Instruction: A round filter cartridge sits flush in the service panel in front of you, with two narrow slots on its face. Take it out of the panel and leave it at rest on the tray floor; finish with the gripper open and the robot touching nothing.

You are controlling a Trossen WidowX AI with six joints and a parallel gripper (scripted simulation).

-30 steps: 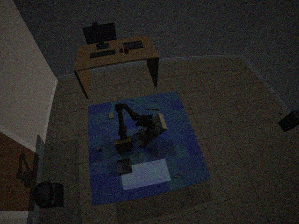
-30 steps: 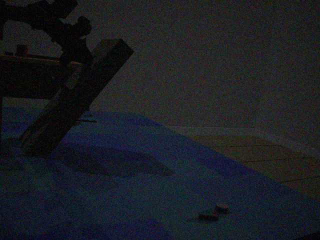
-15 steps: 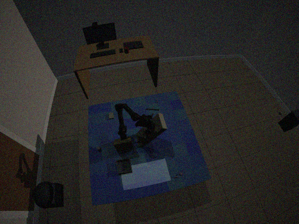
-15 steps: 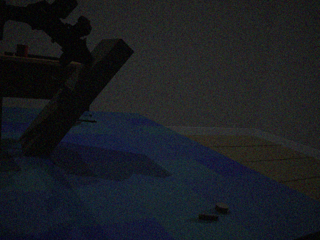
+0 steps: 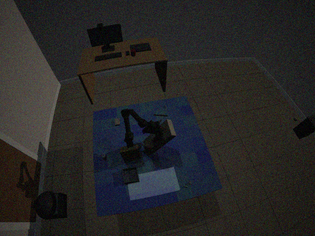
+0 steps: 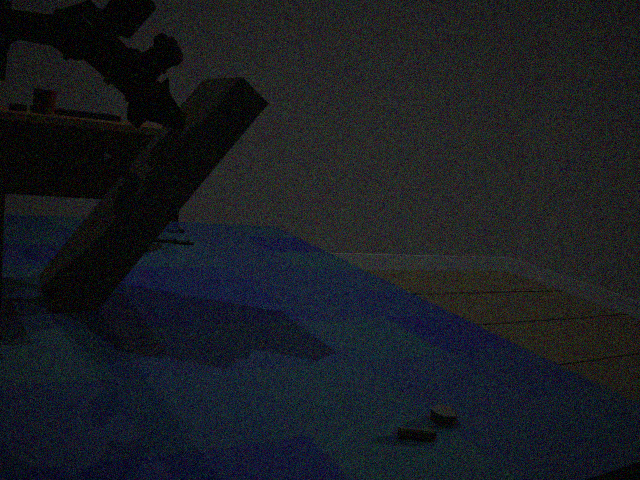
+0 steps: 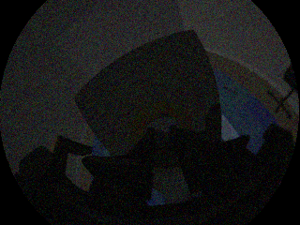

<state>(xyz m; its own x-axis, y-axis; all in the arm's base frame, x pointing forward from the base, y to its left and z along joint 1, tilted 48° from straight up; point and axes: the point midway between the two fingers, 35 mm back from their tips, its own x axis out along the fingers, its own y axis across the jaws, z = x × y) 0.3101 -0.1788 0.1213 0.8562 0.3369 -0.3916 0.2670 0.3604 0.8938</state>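
Now: gripper tip 10 mm short of the filter cartridge and 10 mm above it. From my gripper tip the other things lie so: pale block 450 mm to the left, 440 mm behind, 270 mm below.
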